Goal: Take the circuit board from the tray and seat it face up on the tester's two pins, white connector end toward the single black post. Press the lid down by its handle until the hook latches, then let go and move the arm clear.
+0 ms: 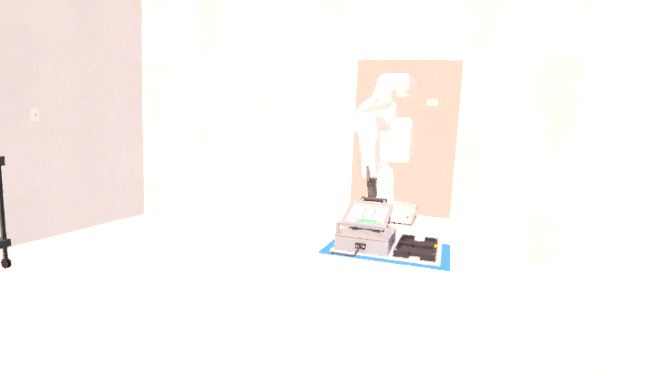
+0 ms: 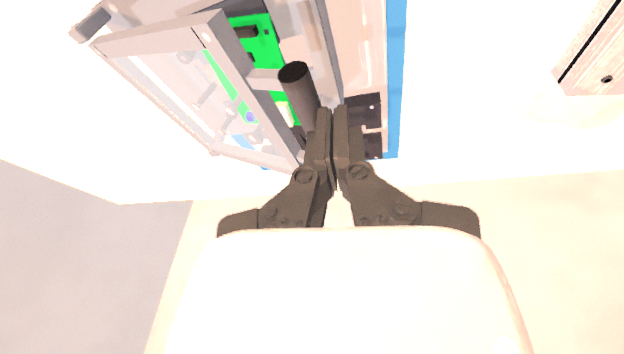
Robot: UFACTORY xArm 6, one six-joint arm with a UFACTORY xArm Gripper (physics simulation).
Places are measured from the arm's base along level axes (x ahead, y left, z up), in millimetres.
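Pixels of known places: gripper, between the fingertips: (image 1: pixel 372 197) (image 2: pixel 335 125).
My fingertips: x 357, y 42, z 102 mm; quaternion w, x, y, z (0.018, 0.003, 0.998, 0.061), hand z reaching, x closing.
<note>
Ahead of a thing's pixels: the offset from my fingertips to its top centre. "spot": to the spot under its first point. Level surfaces: height alone.
The green circuit board (image 1: pixel 370 221) (image 2: pixel 257 52) lies inside the grey tester @(spot: 193 mm ahead, 36 mm left, 115 mm down) (image 1: pixel 365 242), under the clear lid; its seating on the pins is hidden. A white connector @(61 mm ahead, 54 mm left, 64 mm down) (image 2: pixel 284 113) shows on the board near the handle. The lid (image 2: pixel 150 41) is raised at a tilt. Its black bar handle @(14 mm ahead, 9 mm left, 3 mm up) (image 1: pixel 374 200) (image 2: pixel 301 95) is at the raised edge. My gripper (image 1: pixel 372 195) (image 2: pixel 335 125) is shut and empty, its tips right by the handle; contact cannot be told. The black tray (image 1: pixel 416 248) (image 2: pixel 365 109) stands beside the tester. The single black post cannot be made out.
Tester and tray stand on a blue-edged mat @(156 mm down) (image 1: pixel 445 257) (image 2: pixel 395 75). A pale box-like object (image 1: pixel 404 213) stands behind them near the arm's base. A dark cable @(spot: 232 mm ahead, 16 mm right, 152 mm down) (image 1: pixel 345 254) lies at the tester's front. A black stand (image 1: pixel 3 210) is at the far left.
</note>
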